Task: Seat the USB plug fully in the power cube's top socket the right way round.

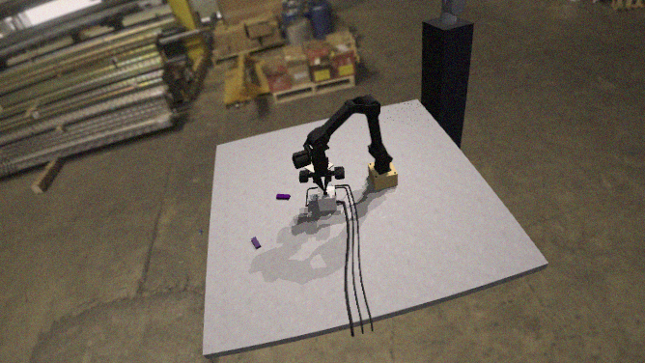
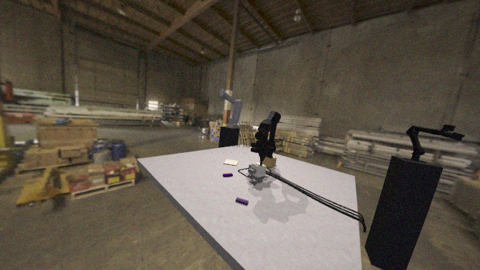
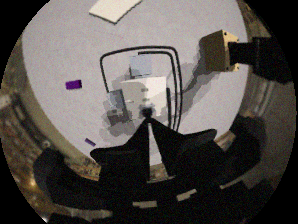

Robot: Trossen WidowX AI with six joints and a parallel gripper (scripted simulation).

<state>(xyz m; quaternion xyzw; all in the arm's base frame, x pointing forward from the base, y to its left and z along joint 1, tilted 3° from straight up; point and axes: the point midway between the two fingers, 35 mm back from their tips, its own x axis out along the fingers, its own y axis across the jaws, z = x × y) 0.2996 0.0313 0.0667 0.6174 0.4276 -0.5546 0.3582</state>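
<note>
Now: the USB plug 20 mm below my gripper tip. The rest, counted from my gripper tip: white card 290 mm to the right, 110 mm below, 70 mm behind.
</note>
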